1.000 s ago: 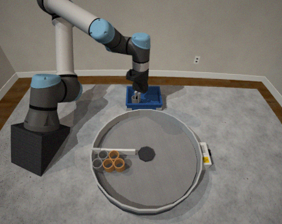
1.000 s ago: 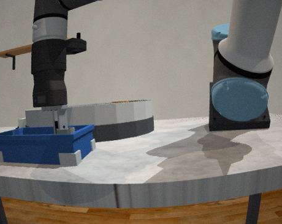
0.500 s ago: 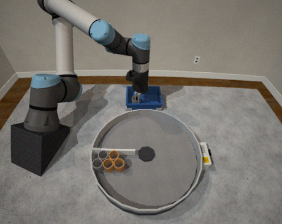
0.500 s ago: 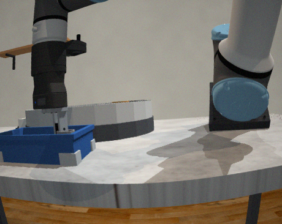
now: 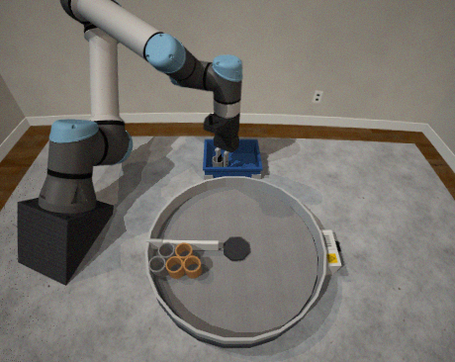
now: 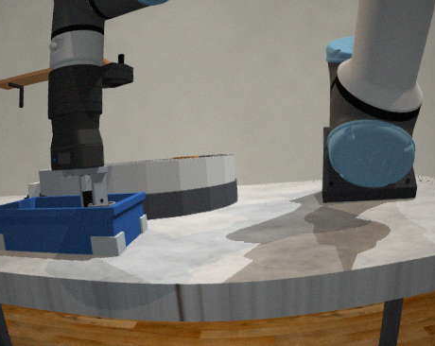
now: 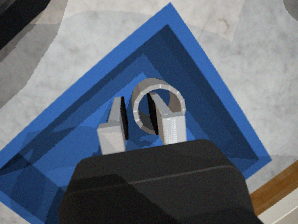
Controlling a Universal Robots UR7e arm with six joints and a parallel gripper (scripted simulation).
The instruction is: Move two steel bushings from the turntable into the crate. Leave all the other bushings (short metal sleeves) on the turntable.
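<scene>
The blue crate is 3 cm ahead of my hand, 3 cm to the left of it and 2 cm below it. From my hand the other things lie so: round turntable (3 cm ahead, 32 cm to the right, 1 cm above).
</scene>
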